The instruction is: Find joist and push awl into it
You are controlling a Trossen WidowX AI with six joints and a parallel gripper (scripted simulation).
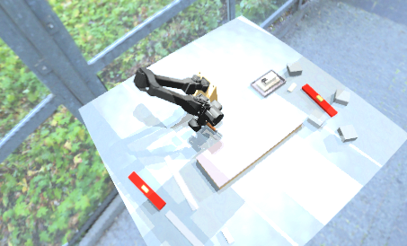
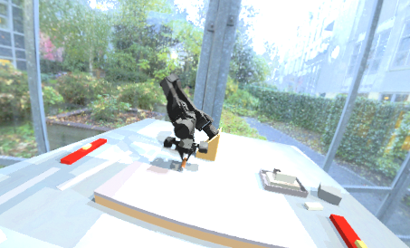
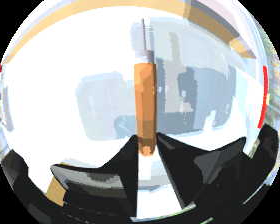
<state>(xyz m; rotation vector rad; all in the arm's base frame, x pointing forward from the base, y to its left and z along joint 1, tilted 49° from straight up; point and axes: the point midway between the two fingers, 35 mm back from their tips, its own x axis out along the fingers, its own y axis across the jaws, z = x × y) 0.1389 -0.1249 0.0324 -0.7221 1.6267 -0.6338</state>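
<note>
Now: the awl 6 cm ahead of my gripper tip and 1 cm to the left of it. The rest, counted from my gripper tip: tray (2 cm ahead, 42 cm to the left, 1 cm above); then stud finder (2 cm ahead, 41 cm to the left, 4 cm above); then light (2 cm ahead, 39 cm to the left, 6 cm above).
</note>
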